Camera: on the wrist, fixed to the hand. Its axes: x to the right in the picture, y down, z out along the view.
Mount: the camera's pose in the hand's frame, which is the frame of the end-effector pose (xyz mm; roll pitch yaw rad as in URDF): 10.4 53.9 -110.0 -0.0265 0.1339 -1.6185
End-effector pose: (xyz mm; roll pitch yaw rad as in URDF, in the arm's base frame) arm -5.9 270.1 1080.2 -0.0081 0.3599 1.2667
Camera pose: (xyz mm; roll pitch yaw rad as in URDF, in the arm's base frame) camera -65.2 258.2 973.2 -0.3875 0.1010 -0.3931
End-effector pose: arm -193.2 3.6 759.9 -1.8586 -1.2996 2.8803
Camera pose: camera -183.7 126.1 764.4 1.5927 -0.2207 -0.4187
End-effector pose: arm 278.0 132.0 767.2 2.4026 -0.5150 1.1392
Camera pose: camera 226.4 101.9 874.7 2.5419 0.5441 2.4273
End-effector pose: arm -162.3 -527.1 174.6 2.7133 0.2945 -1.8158
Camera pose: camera -176.6 -570.4 288.8 -2.8422 0.2666 -0.1106
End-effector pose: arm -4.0 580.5 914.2 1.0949 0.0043 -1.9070
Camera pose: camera 108.2 530.3 911.7 -0.1647 1.2252 2.6534
